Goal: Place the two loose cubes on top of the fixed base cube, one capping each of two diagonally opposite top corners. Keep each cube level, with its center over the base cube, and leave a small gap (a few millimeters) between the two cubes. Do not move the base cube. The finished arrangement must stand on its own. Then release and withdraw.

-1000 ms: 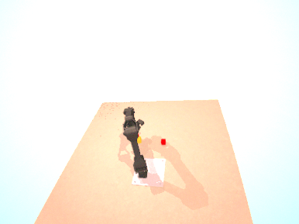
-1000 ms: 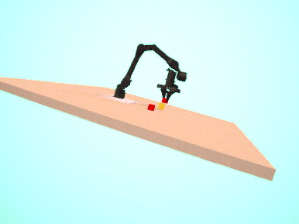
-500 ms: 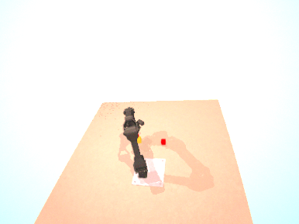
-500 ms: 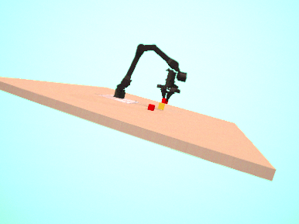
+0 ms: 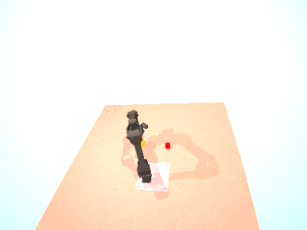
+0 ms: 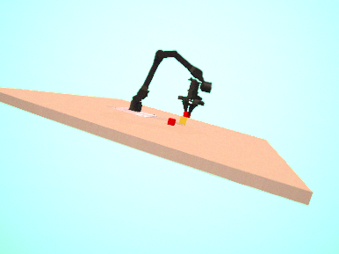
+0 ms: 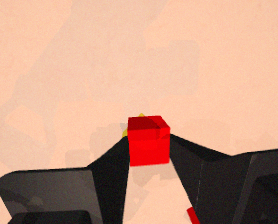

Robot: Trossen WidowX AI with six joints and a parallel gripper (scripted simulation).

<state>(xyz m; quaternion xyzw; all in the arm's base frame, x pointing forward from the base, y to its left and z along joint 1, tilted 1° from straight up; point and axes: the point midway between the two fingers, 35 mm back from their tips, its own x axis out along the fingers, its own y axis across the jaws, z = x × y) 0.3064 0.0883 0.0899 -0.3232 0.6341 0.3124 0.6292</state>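
My gripper tip is now 1 cm past the yellow base cube, 2 cm to the left of it and 4 cm above it.
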